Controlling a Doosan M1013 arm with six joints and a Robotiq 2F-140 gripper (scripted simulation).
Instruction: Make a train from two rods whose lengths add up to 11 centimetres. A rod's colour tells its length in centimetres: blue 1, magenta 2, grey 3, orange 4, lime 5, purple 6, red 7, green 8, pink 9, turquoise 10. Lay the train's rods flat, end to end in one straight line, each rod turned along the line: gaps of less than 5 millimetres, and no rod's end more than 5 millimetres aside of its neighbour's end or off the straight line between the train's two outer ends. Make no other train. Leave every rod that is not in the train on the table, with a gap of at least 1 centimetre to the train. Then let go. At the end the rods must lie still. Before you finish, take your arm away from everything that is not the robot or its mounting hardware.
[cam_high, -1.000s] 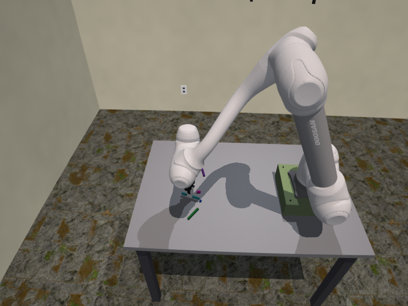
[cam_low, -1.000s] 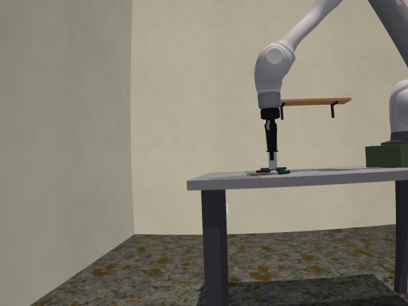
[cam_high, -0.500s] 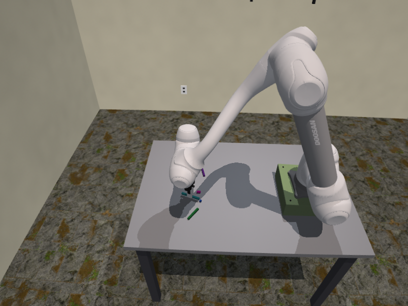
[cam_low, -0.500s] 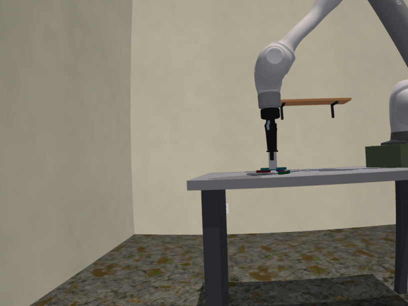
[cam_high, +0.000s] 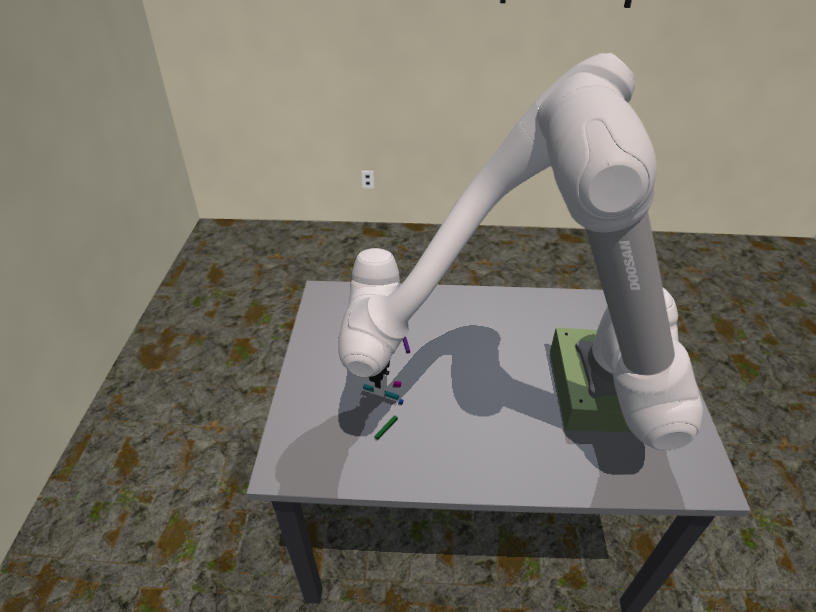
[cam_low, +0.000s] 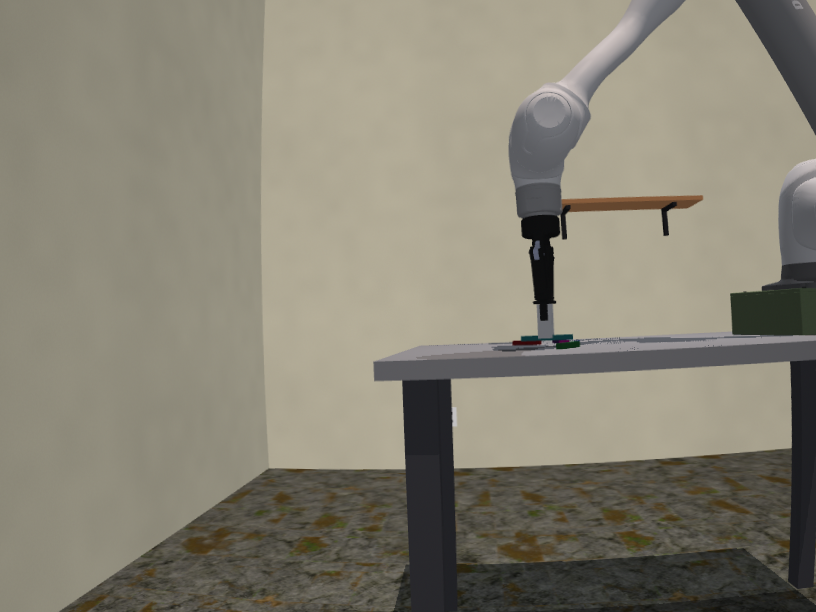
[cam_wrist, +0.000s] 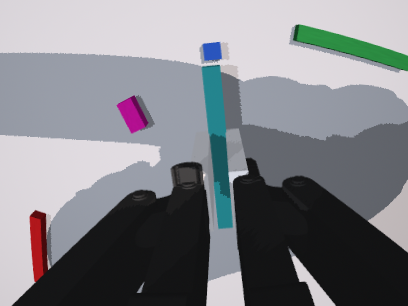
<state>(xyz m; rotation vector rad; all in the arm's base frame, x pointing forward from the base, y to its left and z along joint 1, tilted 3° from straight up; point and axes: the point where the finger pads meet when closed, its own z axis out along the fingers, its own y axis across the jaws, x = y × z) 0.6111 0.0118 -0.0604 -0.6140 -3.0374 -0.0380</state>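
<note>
My hand is 30 mm above the turquoise rod. Also, from my hand: magenta rod: 40 mm to the right, 40 mm below, 40 mm behind; green rod: 110 mm to the left, 40 mm below, 20 mm behind; blue rod: 50 mm behind, 40 mm below, 20 mm to the left.
</note>
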